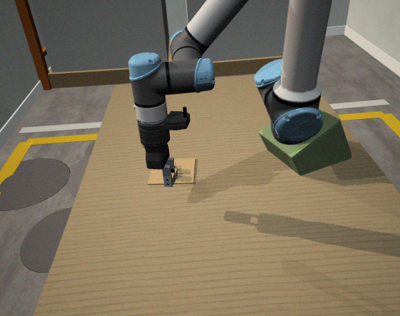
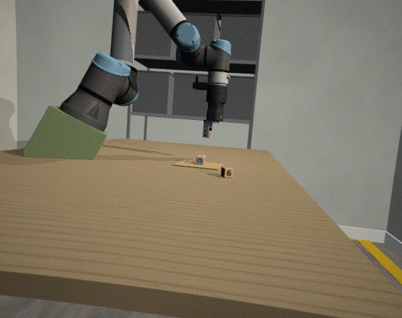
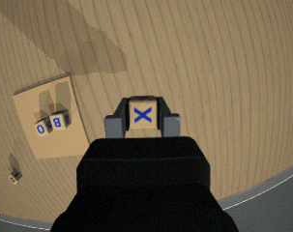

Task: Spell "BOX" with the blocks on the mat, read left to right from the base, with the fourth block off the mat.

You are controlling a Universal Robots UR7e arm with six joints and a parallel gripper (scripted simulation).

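Right now my hand is 18 cm to the left of the O block, 9 cm above it and 2 cm short of it. Also, from my hand: B block: 14 cm to the right, 9 cm below, 1 cm ahead; then X block: 1 cm below; then mat: 18 cm to the right, 10 cm below, 2 cm ahead.
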